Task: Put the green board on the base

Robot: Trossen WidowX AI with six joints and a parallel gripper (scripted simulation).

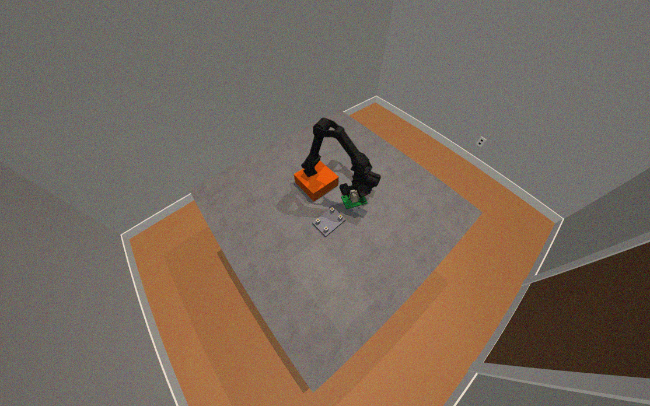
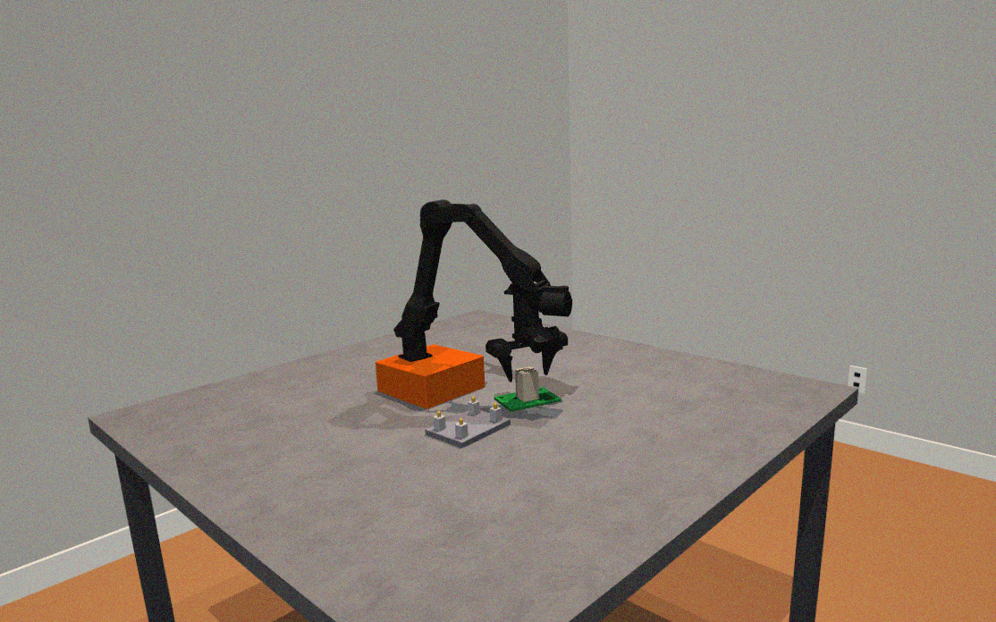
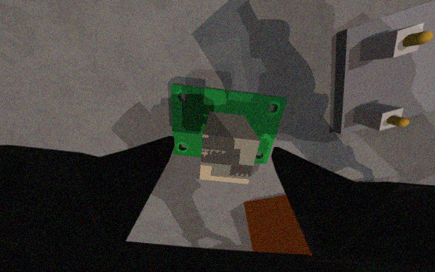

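Right now the green board is 30 mm below my gripper tip. The rest, counted from my gripper tip: grey base: 200 mm to the right, 50 mm below, 40 mm ahead.
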